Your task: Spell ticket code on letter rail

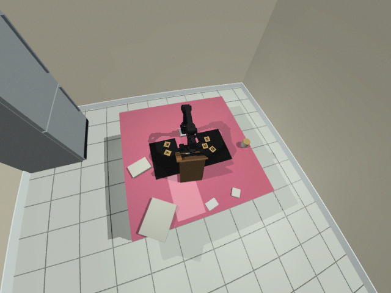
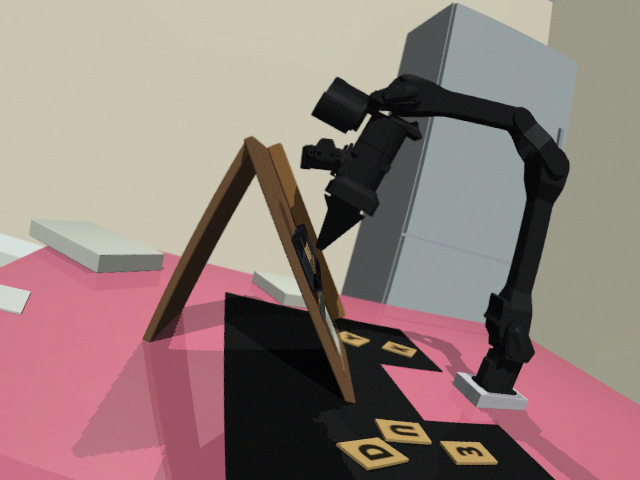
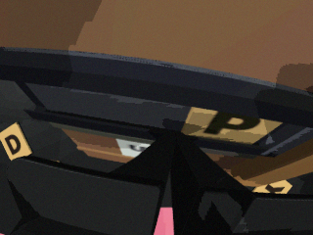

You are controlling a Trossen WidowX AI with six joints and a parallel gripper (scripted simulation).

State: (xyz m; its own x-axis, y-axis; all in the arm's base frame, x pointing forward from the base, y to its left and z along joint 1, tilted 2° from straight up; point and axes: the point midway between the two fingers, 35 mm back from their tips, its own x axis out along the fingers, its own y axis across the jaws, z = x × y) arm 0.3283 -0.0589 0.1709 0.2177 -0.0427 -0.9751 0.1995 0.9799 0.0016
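Right now the white ticket is 10 cm below my gripper tip, 4 cm behind it and 2 cm to the left of it. The rest, counted from my gripper tip: black mat 17 cm below, 13 cm behind, 5 cm to the left.
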